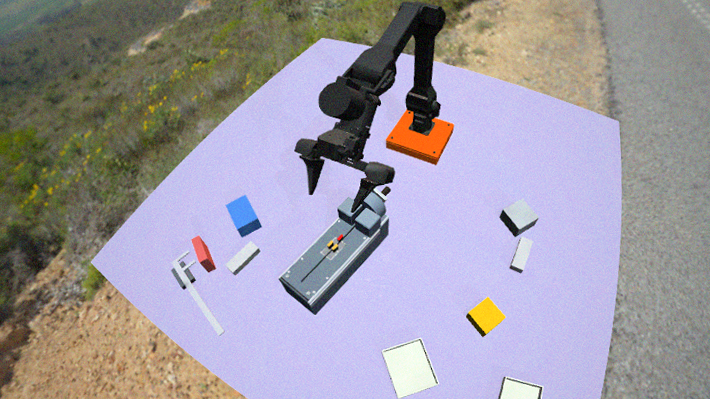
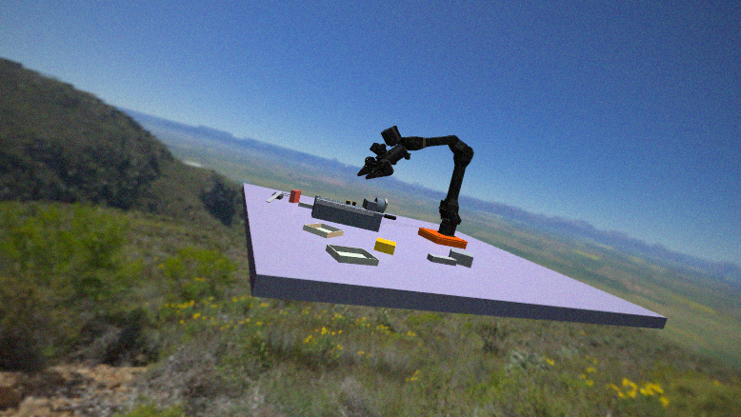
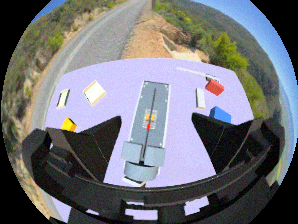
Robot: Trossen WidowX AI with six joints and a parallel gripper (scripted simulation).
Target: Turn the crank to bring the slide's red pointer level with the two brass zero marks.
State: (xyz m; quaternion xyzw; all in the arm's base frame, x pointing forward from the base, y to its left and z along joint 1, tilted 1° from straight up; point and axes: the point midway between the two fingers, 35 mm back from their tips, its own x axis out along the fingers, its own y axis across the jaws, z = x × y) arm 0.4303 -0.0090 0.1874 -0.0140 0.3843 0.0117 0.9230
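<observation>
Right now my gripper tip is 15 cm past the dark crank handle, 13 cm above it and 3 cm to the right of it. From my gripper tip the other things lie so: red pointer 11 cm below, 1 cm to the left, 1 cm ahead; red block 28 cm to the right, 18 cm ahead, 16 cm below; blue block 27 cm to the right, 17 cm below, 4 cm ahead.
</observation>
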